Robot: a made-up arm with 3 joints.
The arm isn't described. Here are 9 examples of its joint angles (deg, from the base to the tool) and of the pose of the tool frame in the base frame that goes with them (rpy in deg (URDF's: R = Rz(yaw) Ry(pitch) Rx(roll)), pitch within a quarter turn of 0, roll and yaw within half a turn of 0; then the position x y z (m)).
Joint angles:
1: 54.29 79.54 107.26
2: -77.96 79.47 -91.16
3: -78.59 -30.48 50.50
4: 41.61 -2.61 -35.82
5: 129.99 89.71 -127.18
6: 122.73 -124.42 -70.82
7: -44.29 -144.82 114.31
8: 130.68 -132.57 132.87
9: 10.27 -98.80 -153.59
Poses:
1: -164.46 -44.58 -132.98 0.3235 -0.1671 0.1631
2: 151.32 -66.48 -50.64 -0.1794 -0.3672 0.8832
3: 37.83 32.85 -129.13 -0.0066 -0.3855 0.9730
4: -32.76 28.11 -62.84 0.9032 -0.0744 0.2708
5: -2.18 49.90 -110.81 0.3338 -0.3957 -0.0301
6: 31.54 65.05 132.66 -0.1006 -0.0773 -0.0048
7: 51.58 65.82 128.48 0.0754 0.0210 0.8511
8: 169.56 -68.51 98.50 0.3728 -0.0216 0.0177
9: -23.79 42.43 67.71 0.3566 0.0150 0.5073
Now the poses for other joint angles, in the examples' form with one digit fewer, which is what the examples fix.
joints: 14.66 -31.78 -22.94
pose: -29.1 -11.4 -58.8 0.889 -0.072 0.537
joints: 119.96 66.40 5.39
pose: -114.9 -29.0 -165.4 0.025 -0.228 -0.255
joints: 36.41 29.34 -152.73
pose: 69.9 -29.4 3.9 0.568 -0.196 0.662
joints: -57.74 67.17 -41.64
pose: 84.7 -11.7 -11.6 0.179 -0.274 1.112
